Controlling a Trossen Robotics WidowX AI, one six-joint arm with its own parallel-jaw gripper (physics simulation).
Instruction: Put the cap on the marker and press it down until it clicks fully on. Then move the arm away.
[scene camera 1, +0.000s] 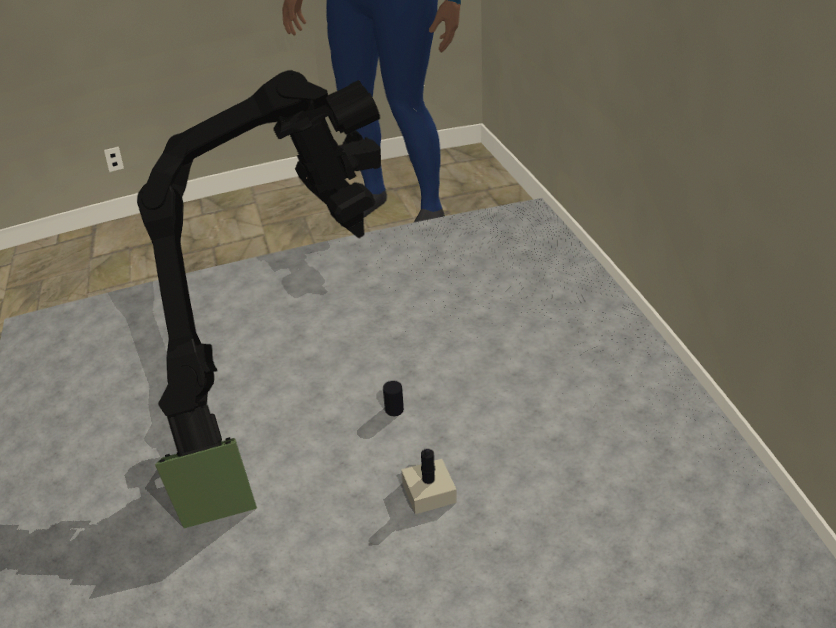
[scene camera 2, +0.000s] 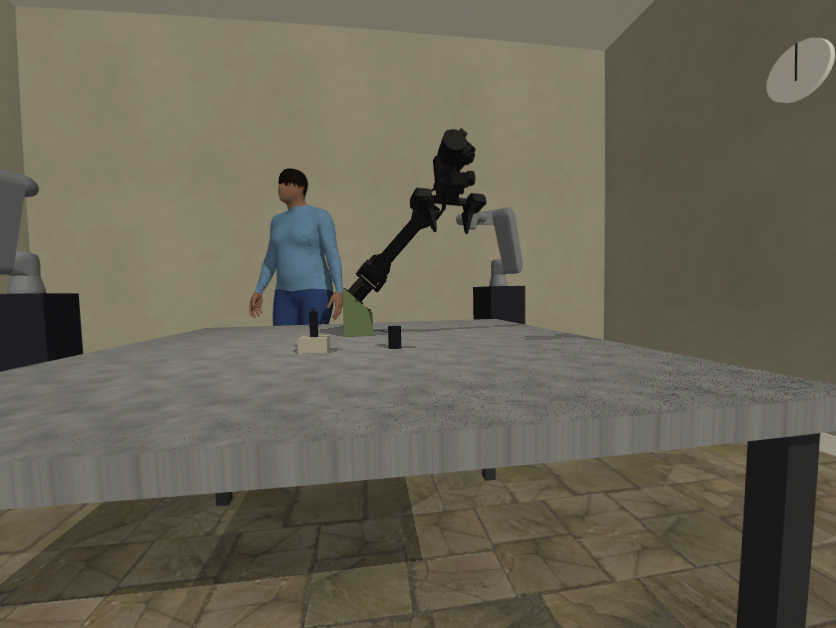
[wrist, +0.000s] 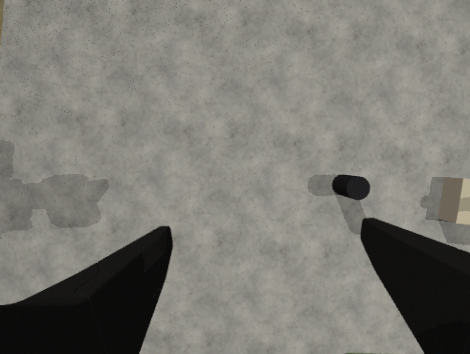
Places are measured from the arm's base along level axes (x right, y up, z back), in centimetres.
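Pixels of known places: gripper, fingertip midpoint: (scene camera 1: 350, 224) (scene camera 2: 451, 232) (wrist: 265, 232); arm's base, link origin: (scene camera 1: 198, 450) (scene camera 2: 353, 296).
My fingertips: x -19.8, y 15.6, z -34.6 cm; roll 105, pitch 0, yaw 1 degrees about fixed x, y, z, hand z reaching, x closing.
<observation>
Ahead of a thing's pixels: the offset from my fingertips to its top centre. Level surfaces: height alone.
The cap {dx +14.7, dy -22.6, dz +1.2 cm} (scene camera 1: 393, 398) (scene camera 2: 394, 337) (wrist: 351, 187), a short black cylinder, stands upright on the grey table. The marker {dx +33.3, dy -17.6, dz +4.6 cm} (scene camera 1: 427, 466) (scene camera 2: 313, 323) is thin and black and stands upright, tip up and uncapped, in a beige block {dx +33.3, dy -24.5, dz +4.6 cm} (scene camera 1: 435, 500) (scene camera 2: 314, 345) (wrist: 449, 200). The marker does not show in the wrist view, where part of the block shows at the right edge. My gripper (scene camera 2: 450, 231) (wrist: 265, 232) is open and empty, high above the table. In the wrist view the cap lies beyond the right fingertip. In scene camera 1 one finger hides the other.
The arm's green base (scene camera 1: 208, 483) (scene camera 2: 357, 317) stands on the grey table {dy -27.8 cm} (scene camera 1: 540, 432) (scene camera 2: 419, 398). A person (scene camera 1: 385, 54) (scene camera 2: 300, 243) stands beyond the table. Grey robot arms on black pedestals stand behind it in scene camera 2.
</observation>
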